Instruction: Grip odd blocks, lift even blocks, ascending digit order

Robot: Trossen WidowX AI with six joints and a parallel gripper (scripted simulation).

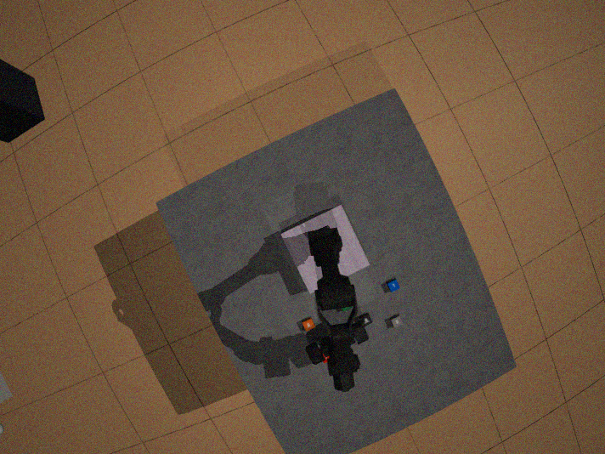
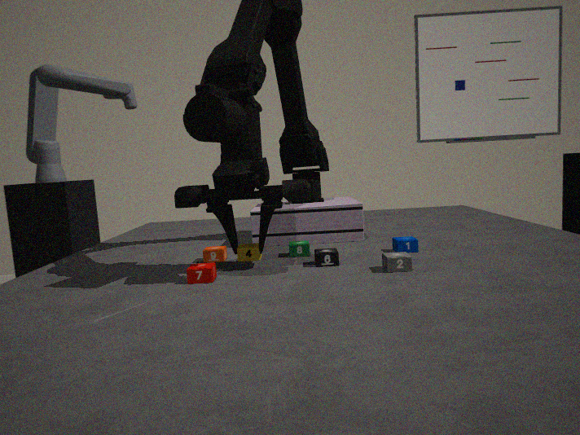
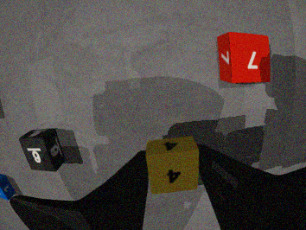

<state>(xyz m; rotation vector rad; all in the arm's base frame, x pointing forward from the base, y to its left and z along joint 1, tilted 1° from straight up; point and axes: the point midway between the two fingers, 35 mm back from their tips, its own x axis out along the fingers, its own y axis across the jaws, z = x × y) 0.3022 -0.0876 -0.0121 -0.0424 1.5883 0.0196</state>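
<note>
The black 6 block lies 11 cm to the left of my gripper tip and 1 cm below it. Round my gripper tip: red 7 block (6 cm ahead, 6 cm to the right, 1 cm below); then yellow 4 block (1 cm behind); then orange 9 block (7 cm behind, 6 cm to the right, 1 cm below).
</note>
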